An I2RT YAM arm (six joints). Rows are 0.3 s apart.
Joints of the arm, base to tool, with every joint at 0 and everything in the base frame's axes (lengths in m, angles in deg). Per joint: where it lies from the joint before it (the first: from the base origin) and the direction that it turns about. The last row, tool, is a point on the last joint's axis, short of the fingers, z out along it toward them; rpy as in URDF.
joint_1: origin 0.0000 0.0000 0.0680 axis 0 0 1
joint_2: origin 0.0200 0.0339 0.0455 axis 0 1 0
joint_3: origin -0.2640 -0.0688 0.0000 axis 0 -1 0
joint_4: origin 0.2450 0.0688 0.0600 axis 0 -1 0
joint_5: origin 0.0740 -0.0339 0.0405 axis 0 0 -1
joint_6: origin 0.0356 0.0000 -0.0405 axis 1 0 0
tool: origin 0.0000 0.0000 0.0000 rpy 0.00 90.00 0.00
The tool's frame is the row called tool.
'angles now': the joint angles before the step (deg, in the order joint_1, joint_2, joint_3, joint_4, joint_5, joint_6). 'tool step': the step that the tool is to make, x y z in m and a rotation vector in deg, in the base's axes. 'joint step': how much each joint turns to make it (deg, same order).
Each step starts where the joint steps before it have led.
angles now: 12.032, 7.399, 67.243, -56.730, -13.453, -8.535
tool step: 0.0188, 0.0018, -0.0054, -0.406, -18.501, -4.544
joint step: -0.016, -5.961, -12.455, 23.476, 3.568, -5.160
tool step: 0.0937, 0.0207, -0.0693, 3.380, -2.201, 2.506
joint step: -0.094, -0.212, -28.573, 31.890, -1.352, 3.675
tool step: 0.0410, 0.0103, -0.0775, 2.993, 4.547, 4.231
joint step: 0.112, -0.042, -18.995, 16.255, -2.346, 5.266
